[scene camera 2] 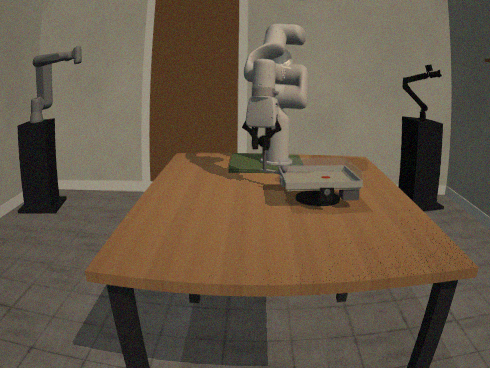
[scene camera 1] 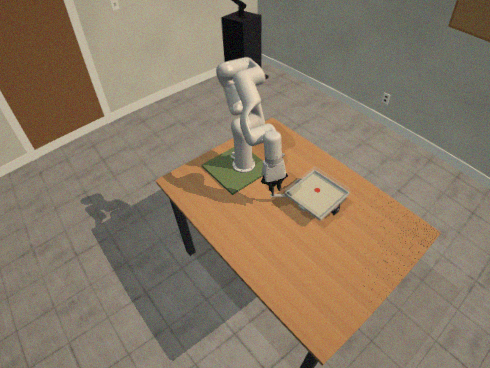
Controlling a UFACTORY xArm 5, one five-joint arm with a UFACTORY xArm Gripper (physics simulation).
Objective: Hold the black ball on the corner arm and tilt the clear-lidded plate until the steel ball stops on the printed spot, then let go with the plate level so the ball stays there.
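My gripper (scene camera 1: 274, 187) (scene camera 2: 261, 142) is shut on the black ball (scene camera 2: 264, 142), which tops a thin upright post (scene camera 2: 265, 160) on the corner arm (scene camera 1: 278, 195) (scene camera 2: 270, 171). In scene camera 1 the fingers largely hide the ball. The clear-lidded plate (scene camera 1: 321, 206) (scene camera 2: 306, 180) is beside the gripper and looks close to level. The red printed spot (scene camera 1: 317, 190) (scene camera 2: 326, 177) is near its middle. A tiny dark-grey dot at the plate's corner nearest the gripper may be the steel ball; it is too small to be sure.
The plate stands on a black round base (scene camera 2: 310, 199), with a grey block (scene camera 2: 350, 194) under its right side. The arm's base stands on a green mat (scene camera 1: 225, 176) (scene camera 2: 242, 162) at the back of the wooden table (scene camera 1: 280, 250) (scene camera 2: 225, 240). Two black pedestals with arms stand beyond the table.
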